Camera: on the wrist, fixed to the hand. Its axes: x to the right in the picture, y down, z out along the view.
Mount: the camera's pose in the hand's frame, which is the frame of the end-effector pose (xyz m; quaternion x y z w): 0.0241 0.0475 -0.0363 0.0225 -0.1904 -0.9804 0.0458
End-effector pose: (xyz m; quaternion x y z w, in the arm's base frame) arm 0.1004 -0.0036 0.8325 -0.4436 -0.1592 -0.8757 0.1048
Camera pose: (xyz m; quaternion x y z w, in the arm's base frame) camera 0.0748 -0.0622 0.8407 0.0286 0.4819 0.0548 0.8741
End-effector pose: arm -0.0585 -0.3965 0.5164 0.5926 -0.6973 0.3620 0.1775
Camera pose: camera -0.1161 -0.3857 0.5432 0.7837 0.5234 -0.2546 0.2169
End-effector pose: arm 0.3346 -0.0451 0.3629 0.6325 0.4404 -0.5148 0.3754
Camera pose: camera 0.3930 -0.0230 0.3471 0.4924 -0.5572 0.5220 0.4179
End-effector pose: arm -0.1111 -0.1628 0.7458 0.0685 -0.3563 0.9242 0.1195
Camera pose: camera -0.1486 -0.1682 0.6937 0.5311 0.0489 -0.0799 0.8421
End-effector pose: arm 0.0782 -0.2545 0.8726 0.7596 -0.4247 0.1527 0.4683
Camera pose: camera 0.0611 -0.2456 0.9341 0.4908 0.6395 -0.5872 0.0732
